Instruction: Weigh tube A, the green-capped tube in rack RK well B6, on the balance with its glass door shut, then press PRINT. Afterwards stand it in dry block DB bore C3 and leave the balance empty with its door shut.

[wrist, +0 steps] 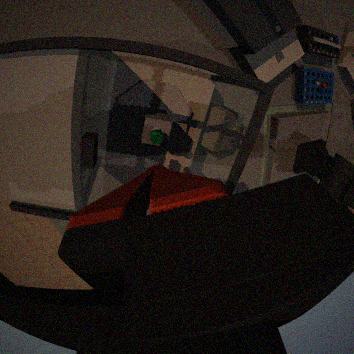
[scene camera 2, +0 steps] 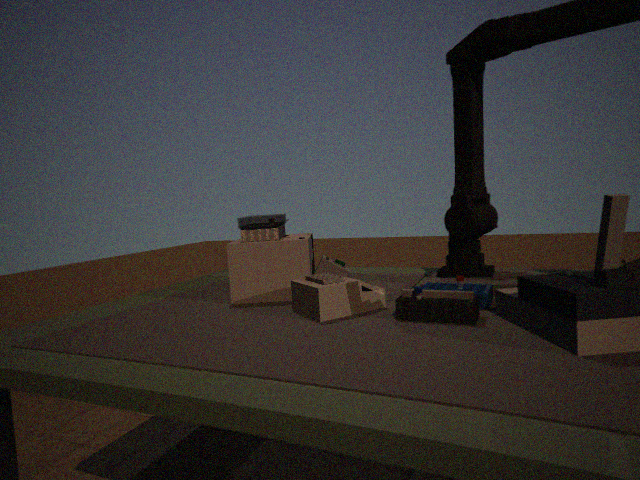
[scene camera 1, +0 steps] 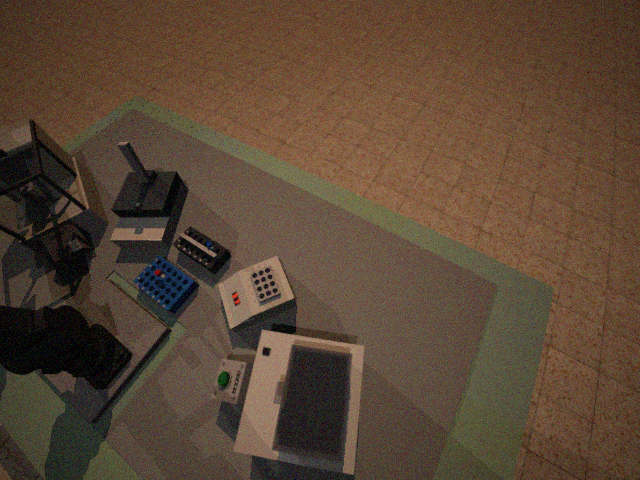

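Where they show: gripper, fingertip midpoint: (wrist: 158, 173); arm's base at its link origin: (wrist: 308, 154) (scene camera 2: 466, 274) (scene camera 1: 101, 355).
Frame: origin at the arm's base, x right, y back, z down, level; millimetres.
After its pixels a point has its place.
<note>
The green-capped tube (scene camera 1: 223, 379) (wrist: 156, 137) stands upright on a small pale platform beside the left flank of the big white balance housing (scene camera 1: 263, 395) {x 358, y -157, z -115 mm} (scene camera 2: 266, 271) {x 379, y -277, z -50 mm}. In the wrist view it shows through a dark-barred glass frame (wrist: 247, 140) {x -336, y -169, z -193 mm}; I cannot tell whether the door is shut. The blue rack RK (scene camera 1: 177, 292) {x 43, y -196, z -11 mm} (wrist: 309, 95) {x -46, y -172, z -10 mm} (scene camera 2: 456, 287) holds a red-capped tube (scene camera 1: 157, 272) {x -18, y -204, z -35 mm} (wrist: 324, 84) {x -19, y -205, z -35 mm}. Dry block DB (scene camera 1: 242, 310) {x 208, y -248, z -33 mm} (scene camera 2: 328, 300) {x 185, y -373, z -17 mm} has empty bores.
A dark strip rack (scene camera 1: 201, 250) {x 17, y -305, z -17 mm} (scene camera 2: 437, 307) {x -2, y -342, z -7 mm} (wrist: 317, 40) {x -38, y -307, z -27 mm} lies behind the blue rack. A black machine with a raised lever (scene camera 1: 149, 192) {x -198, y -346, z -60 mm} (wrist: 274, 53) {x -171, y -258, z -25 mm} stands at the far left. The arm's column (scene camera 2: 468, 143) {x -18, y -33, z -302 mm} rises at the right of scene camera 2.
</note>
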